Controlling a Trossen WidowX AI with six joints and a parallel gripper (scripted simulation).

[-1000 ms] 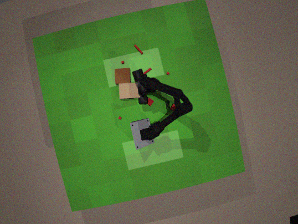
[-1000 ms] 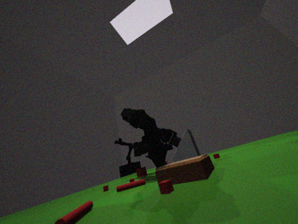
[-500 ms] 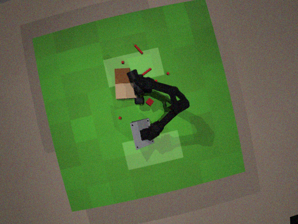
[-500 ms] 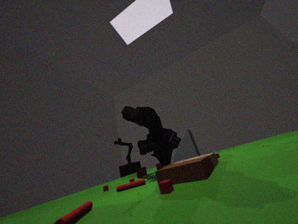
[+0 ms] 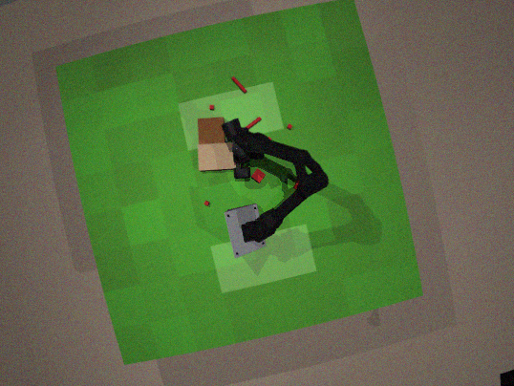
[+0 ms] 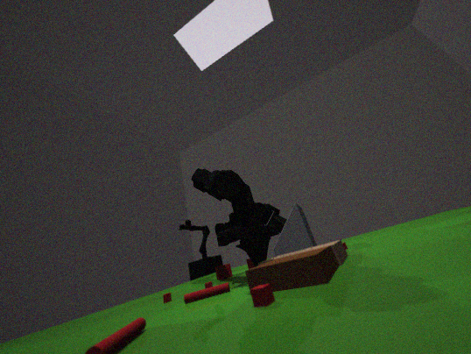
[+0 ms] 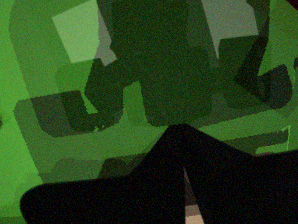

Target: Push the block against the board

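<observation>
Right now my gripper tip is 1 cm short of the tan board, 10 cm to the right of it and 1 cm below it. From my gripper tip the other things lie so: brown square block 12 cm ahead, 10 cm to the left, 1 cm above.
</observation>
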